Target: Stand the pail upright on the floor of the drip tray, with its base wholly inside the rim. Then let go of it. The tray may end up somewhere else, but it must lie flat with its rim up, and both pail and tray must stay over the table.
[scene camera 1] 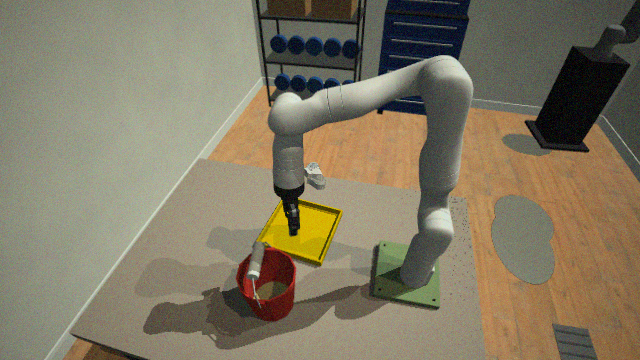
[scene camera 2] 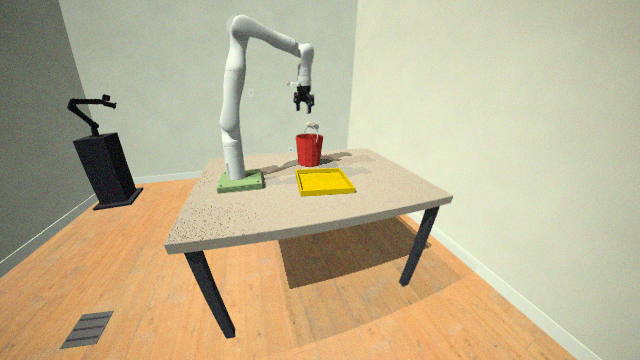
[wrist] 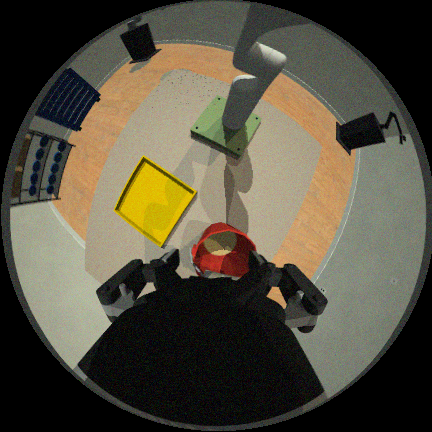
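Pixels of known places: gripper, fingertip midpoint: [scene camera 1: 290, 222] [scene camera 2: 303, 112] [wrist: 213, 257]; arm's base at its link origin: [scene camera 1: 413, 275] [scene camera 2: 237, 176] [wrist: 233, 119].
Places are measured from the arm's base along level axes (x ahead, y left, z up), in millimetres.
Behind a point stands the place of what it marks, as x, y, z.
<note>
A red pail [scene camera 1: 284, 300] @[402, 188, 113] [scene camera 2: 309, 151] @[434, 58, 77] [wrist: 212, 263] @[535, 125, 54] stands upright on the table, beside the yellow drip tray. Its handle with a pale grip [scene camera 1: 256, 260] @[476, 141, 236] [scene camera 2: 312, 125] @[468, 102, 226] is raised over the opening. The drip tray [scene camera 1: 303, 235] @[403, -145, -21] [scene camera 2: 326, 182] @[433, -184, -22] [wrist: 150, 200] @[418, -179, -22] lies flat on the table with its rim up. My gripper [scene camera 1: 293, 232] @[392, 61, 310] [scene camera 2: 303, 110] @[392, 61, 310] [wrist: 213, 257] @[392, 61, 310] is open and empty, pointing down. In the scene camera 2 view it hangs above the pail's handle, apart from it. In the wrist view the pail shows between and beyond the fingertips, and its near side is partly hidden by the gripper.
The arm stands on a green base plate [scene camera 1: 390, 270] @[78, -11, 1] [scene camera 2: 241, 182] @[17, -89, 4] [wrist: 215, 122] @[46, -56, 3] on the table [scene camera 1: 400, 330] @[49, 184, -25] [scene camera 2: 280, 215] @[136, -381, -26] [wrist: 280, 145] @[-8, 230, -25]. The pail and tray stand to one side of this plate. A wall runs along one side of the table. A shelf rack and a blue cabinet [scene camera 1: 422, 40] stand farther off.
</note>
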